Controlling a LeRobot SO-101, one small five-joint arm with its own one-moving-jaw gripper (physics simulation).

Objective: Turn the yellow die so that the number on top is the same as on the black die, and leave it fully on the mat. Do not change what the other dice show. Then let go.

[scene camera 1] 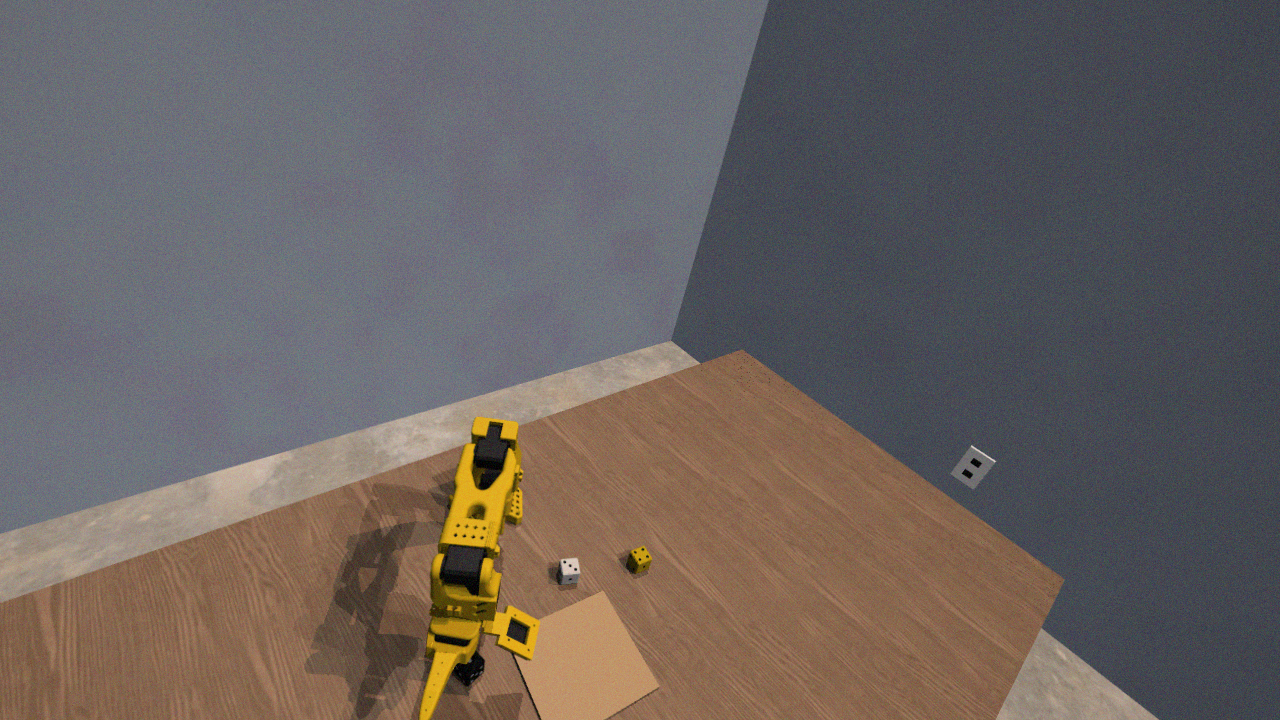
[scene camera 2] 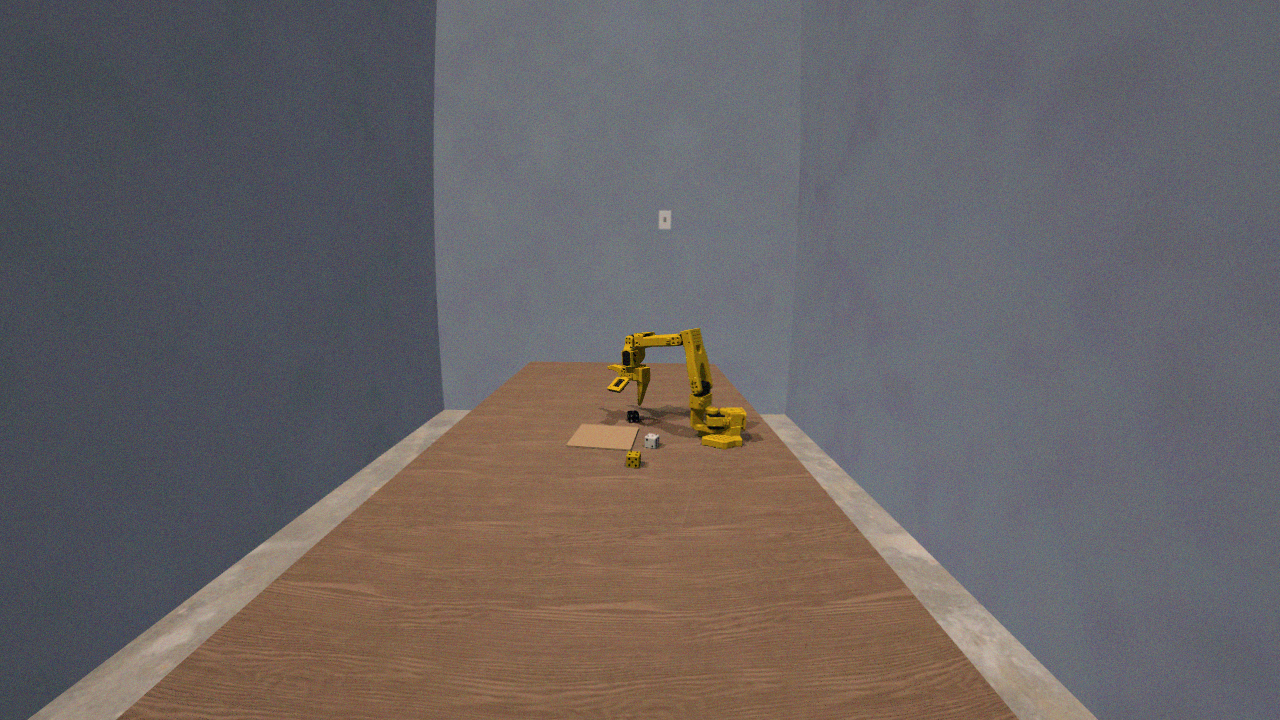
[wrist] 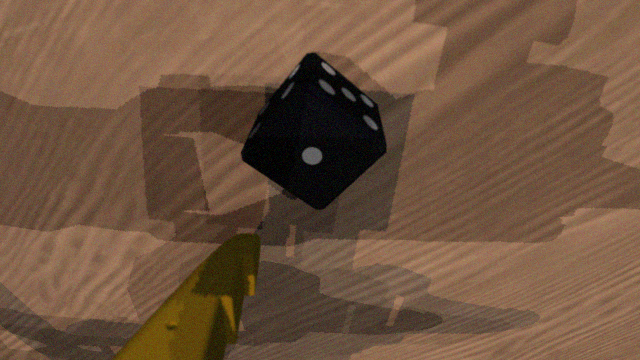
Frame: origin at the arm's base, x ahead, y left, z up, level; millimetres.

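Seen in the pictures: hand at its tool point: [scene camera 1: 462,642] [scene camera 2: 638,403] [wrist: 258,257]; arm's base at its link origin: [scene camera 2: 711,439].
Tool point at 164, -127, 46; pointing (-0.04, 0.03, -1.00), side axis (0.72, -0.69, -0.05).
Observation:
Pixels of each thing's top centre, then the offset from my tool point to it, as dx, dy, dz. Level surfaces: height alone.
- yellow die at its top centre: [scene camera 1: 641,554] [scene camera 2: 633,453] +12, +266, -21
- black die at its top centre: [wrist: 312,156] [scene camera 1: 469,660] [scene camera 2: 633,411] +14, +3, -21
- tan mat at its top centre: [scene camera 1: 581,660] [scene camera 2: 604,435] +78, +117, -42
- white die at its top centre: [scene camera 1: 570,565] [scene camera 2: 652,435] -27, +168, -21
- wooden table at its surface level: dz -46
The yellow die [scene camera 1: 639,559] [scene camera 2: 633,459] lies on the table off the mat; its top seems to show four pips. The black die [scene camera 1: 470,669] [scene camera 2: 632,416] [wrist: 320,130] stands on the table, left of the mat in scene camera 1; its upper face shows one pip in the wrist view. The tan mat [scene camera 1: 590,662] [scene camera 2: 601,437] has no die on it. My gripper [scene camera 1: 476,682] [scene camera 2: 625,396] is wide open and empty, above the black die. In the wrist view one notched jaw [wrist: 215,300] shows, its tip below and left of that die.
A white die [scene camera 1: 569,571] [scene camera 2: 651,440], three pips on top, stands on the table between the arm's base and the yellow die, near the mat's corner. The wooden table [scene camera 1: 805,537] [scene camera 2: 572,573] has an edge by the walls. Arm shadows fall around the black die.

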